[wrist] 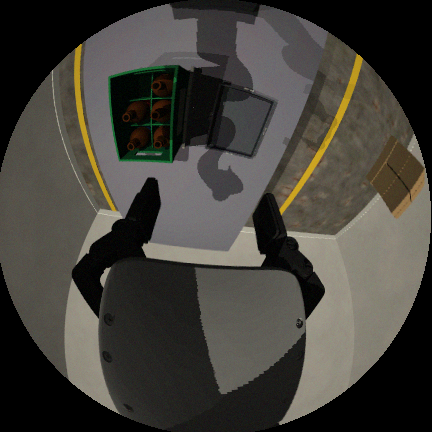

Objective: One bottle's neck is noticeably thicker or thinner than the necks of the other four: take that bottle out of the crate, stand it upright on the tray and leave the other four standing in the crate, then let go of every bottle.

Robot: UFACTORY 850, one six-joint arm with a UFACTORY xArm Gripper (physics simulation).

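Observation:
A green crate [174, 117] with dividers stands at the upper left of the wrist view. Several brown bottles stand upright in it: one bottle [162, 86] at the top right, two in the middle row, a left bottle [135, 112] and a right bottle [161, 110], and two in the bottom row, a left bottle [138, 138] and a right bottle [161, 136]. Their necks are too small and dim to compare. The grey tray [252, 122] lies right of the crate and bears no bottle. My gripper [209, 196] is open and empty, well above and apart from the crate and tray.
A dark block-like object [200, 107] stands between crate and tray. The grey table top [190, 225] lies below them, with arm shadows across it. Yellow lines [327, 150] mark the floor on both sides. A cardboard box [397, 175] is at the far right.

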